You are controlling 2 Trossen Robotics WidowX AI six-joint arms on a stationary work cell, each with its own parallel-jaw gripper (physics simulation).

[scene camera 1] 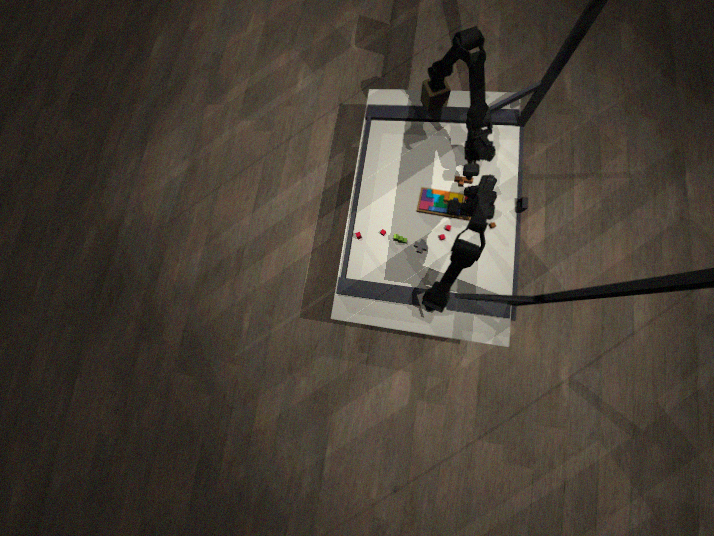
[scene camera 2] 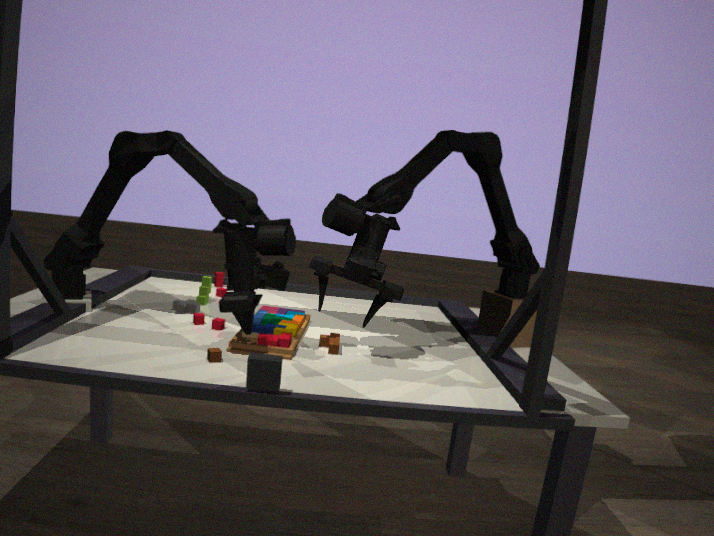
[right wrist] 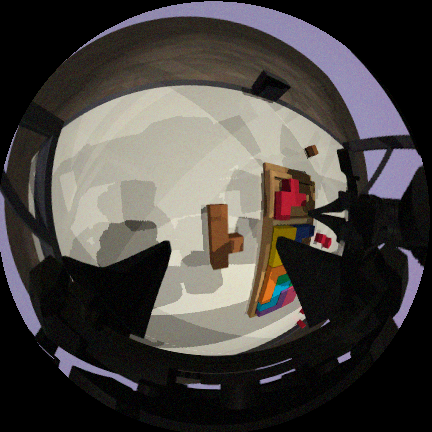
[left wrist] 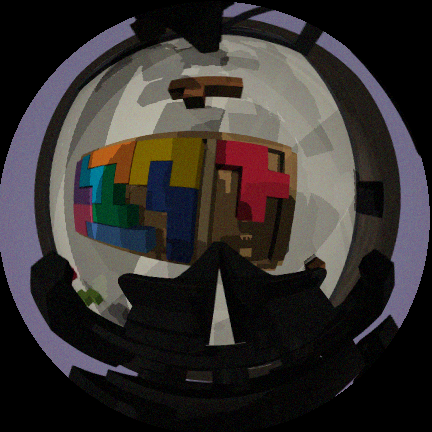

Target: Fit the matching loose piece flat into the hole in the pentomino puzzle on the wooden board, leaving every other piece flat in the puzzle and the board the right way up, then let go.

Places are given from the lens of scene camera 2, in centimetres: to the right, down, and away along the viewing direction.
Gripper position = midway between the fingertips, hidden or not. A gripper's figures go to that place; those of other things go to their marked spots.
left gripper (scene camera 2: 248, 333): -21, 13, 102
right gripper (scene camera 2: 341, 319): -3, 10, 103
wooden puzzle board (scene camera 2: 241, 343): -21, 14, 97
